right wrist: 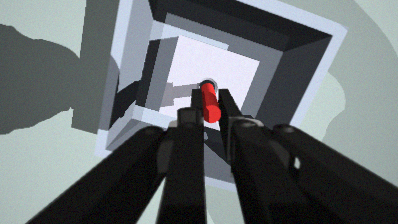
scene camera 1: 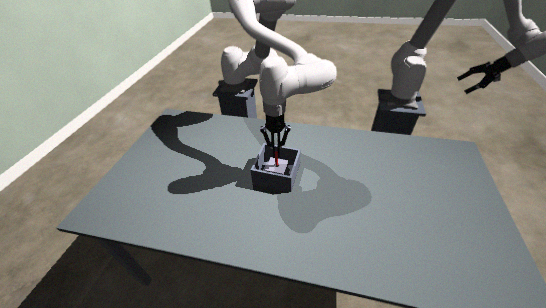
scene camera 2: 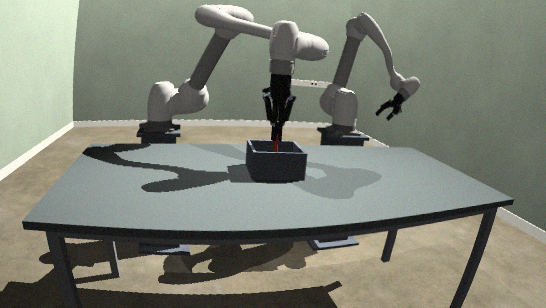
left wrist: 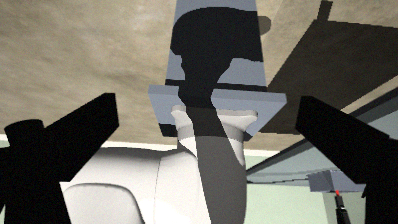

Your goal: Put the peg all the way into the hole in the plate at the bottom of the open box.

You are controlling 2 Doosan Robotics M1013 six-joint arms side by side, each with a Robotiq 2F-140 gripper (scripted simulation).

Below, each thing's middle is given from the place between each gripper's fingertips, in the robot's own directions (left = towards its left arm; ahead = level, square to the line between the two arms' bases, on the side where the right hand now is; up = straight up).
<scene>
I see the pale plate [right wrist: 194, 61] 110 mm below my right hand [scene camera 2: 276, 140]. Also, from my right hand: dark box [scene camera 2: 289, 162] (130 mm below).
The pale plate is 97 cm to the right of my left hand [scene camera 1: 461, 85], 82 cm ahead of it and 8 cm below it. Round my left hand: dark box 97 cm to the right, 82 cm ahead, 9 cm below.
</scene>
